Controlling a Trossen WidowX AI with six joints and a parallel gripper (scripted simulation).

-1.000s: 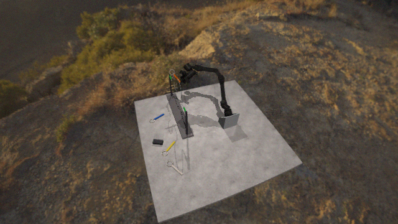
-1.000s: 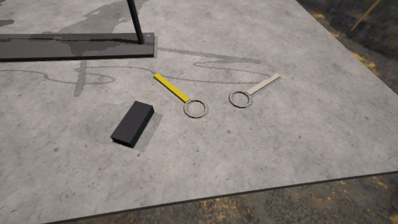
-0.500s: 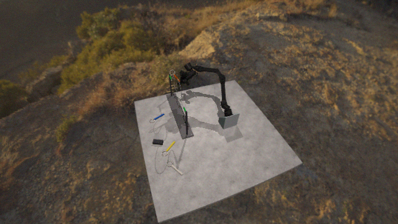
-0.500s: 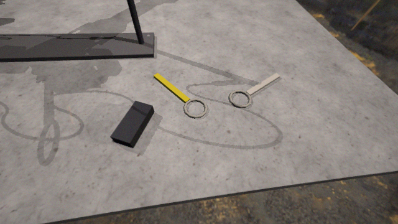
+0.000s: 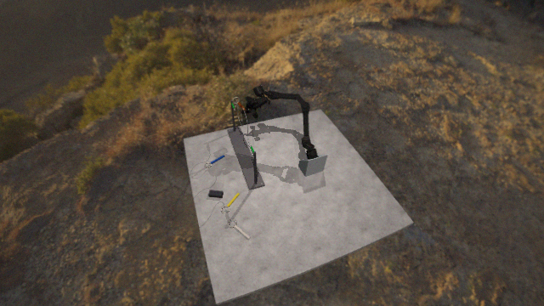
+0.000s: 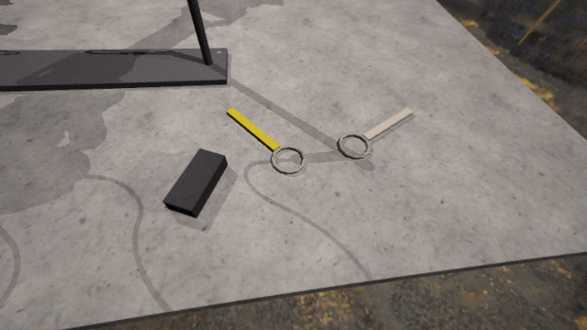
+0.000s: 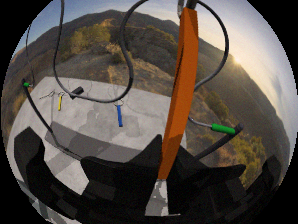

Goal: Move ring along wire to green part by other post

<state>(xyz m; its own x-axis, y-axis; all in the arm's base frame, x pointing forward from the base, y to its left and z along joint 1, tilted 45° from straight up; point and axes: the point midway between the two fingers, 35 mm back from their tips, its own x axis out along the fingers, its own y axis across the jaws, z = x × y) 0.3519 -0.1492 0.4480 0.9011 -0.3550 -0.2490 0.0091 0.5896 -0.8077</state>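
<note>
The orange-handled ring lies 10 mm ahead of my gripper tip, 10 mm to the left of it and 90 mm above it. From my gripper tip the other things lie so: black block (310 mm ahead, 430 mm to the left, 290 mm below); blue-handled ring (280 mm ahead, 140 mm to the left, 290 mm below); yellow-handled ring (240 mm ahead, 540 mm to the left, 290 mm below).
</note>
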